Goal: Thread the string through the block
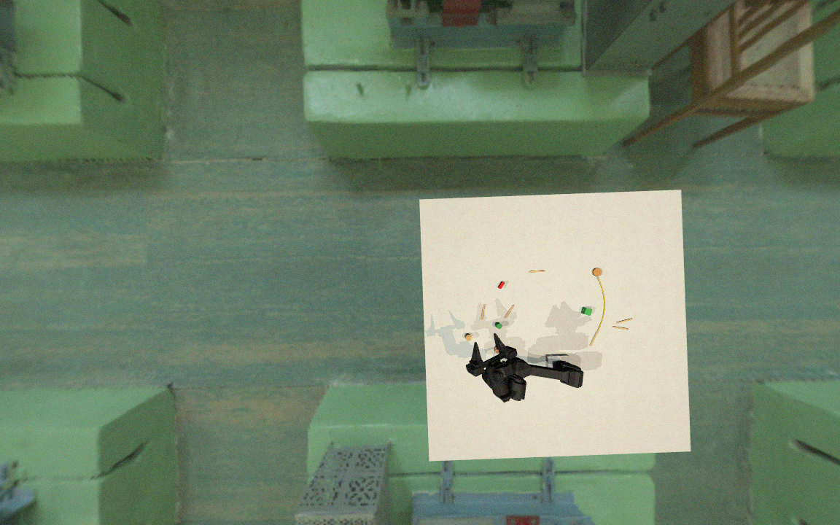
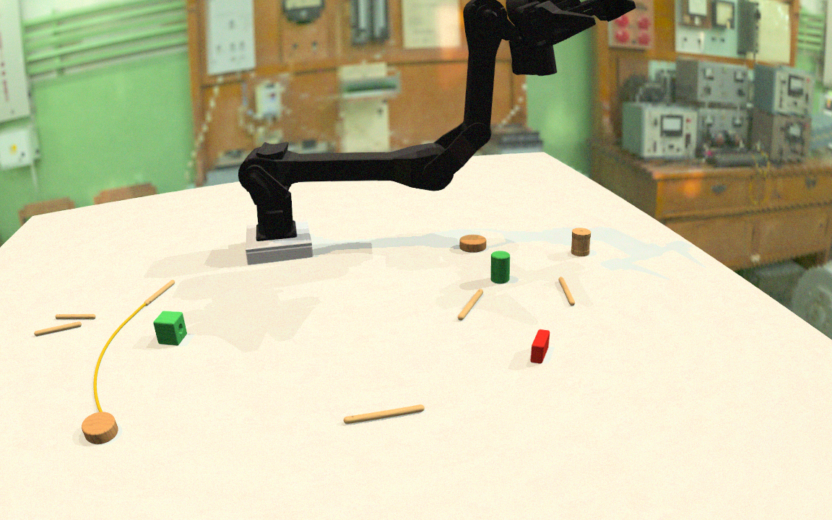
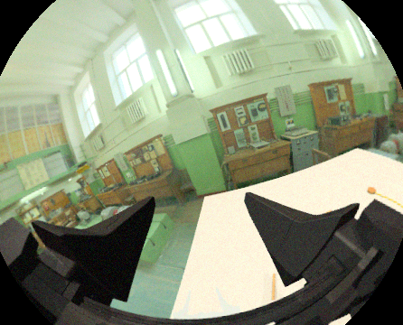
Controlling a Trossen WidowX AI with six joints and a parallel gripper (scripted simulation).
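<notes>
Right now the green block is 10 mm ahead of my gripper tip, 580 mm to the right of it and 350 mm below it. Also, from my gripper tip: red block (150 mm ahead, 170 mm to the right, 360 mm below); then green cylinder (40 mm behind, 150 mm to the right, 350 mm below); then wooden cylinder (100 mm behind, 350 mm below).
</notes>
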